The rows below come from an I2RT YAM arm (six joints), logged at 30 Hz.
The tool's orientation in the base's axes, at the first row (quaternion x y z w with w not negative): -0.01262 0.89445 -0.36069 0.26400
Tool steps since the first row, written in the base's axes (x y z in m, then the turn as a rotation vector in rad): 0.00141 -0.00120 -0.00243 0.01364 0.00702 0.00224; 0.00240 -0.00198 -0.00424 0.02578 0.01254 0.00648; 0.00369 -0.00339 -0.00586 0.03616 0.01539 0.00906; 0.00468 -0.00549 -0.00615 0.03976 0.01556 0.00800
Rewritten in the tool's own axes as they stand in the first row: 0.00017 0.00093 0.00290 -0.01427 0.00602 0.00074; 0.00032 0.00170 0.00497 -0.02785 0.00938 0.00051; 0.00026 0.00193 0.00746 -0.03858 0.01154 0.00214; -0.00001 0.00074 0.00945 -0.04123 0.01297 0.00440
